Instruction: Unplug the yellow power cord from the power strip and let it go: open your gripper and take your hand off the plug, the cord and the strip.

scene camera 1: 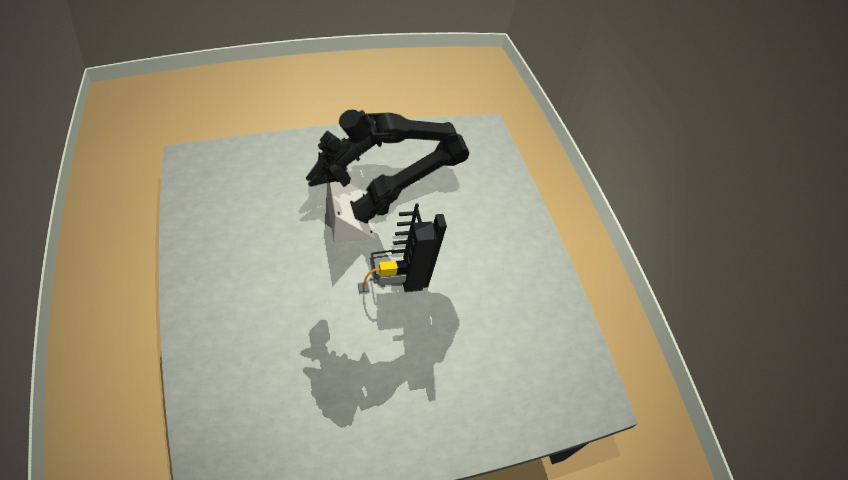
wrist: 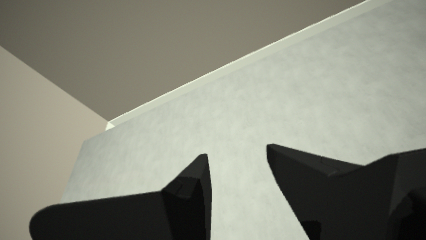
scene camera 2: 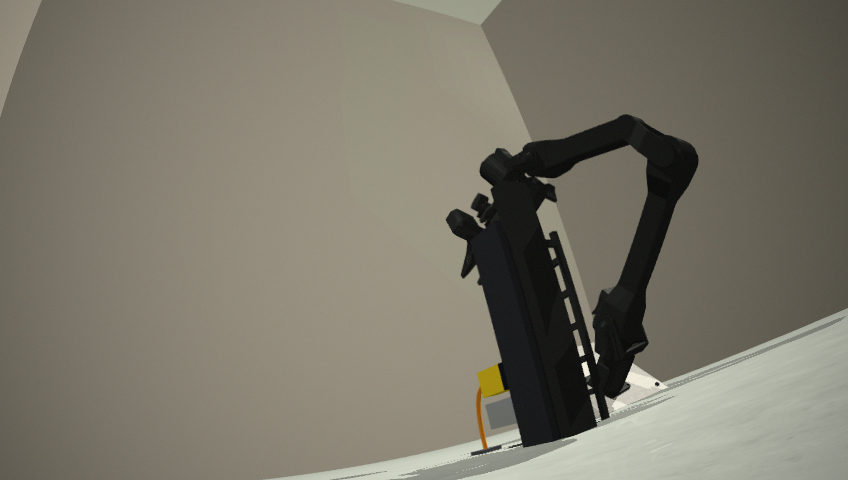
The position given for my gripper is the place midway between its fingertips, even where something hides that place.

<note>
In view: my gripper (scene camera 1: 307, 182) and a yellow plug (scene camera 2: 493, 381).
My gripper is seen too in the wrist view (wrist: 237, 156) and in scene camera 2 (scene camera 2: 470, 280).
</note>
